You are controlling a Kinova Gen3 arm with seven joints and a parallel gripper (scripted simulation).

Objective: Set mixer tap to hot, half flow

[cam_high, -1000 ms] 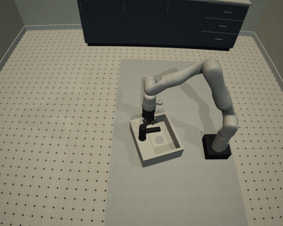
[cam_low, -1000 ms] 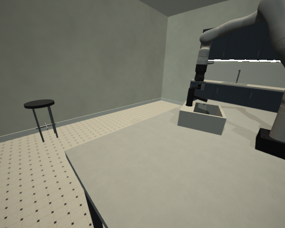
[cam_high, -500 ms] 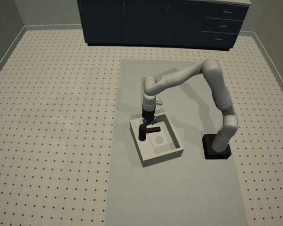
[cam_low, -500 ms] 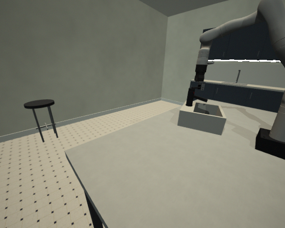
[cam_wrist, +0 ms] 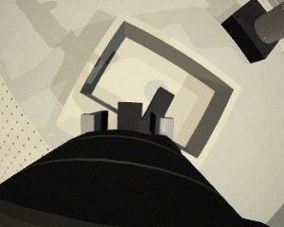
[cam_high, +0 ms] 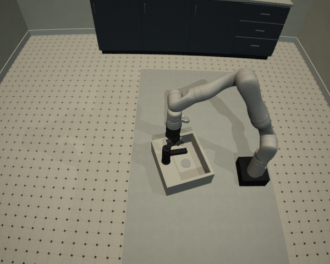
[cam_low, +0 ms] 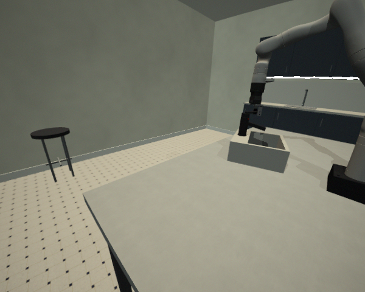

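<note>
Right now the lever is 20 mm to the left of my hand and 10 mm ahead of it. Round my hand: sink basin: 230 mm below, 70 mm behind, 10 mm to the left.
</note>
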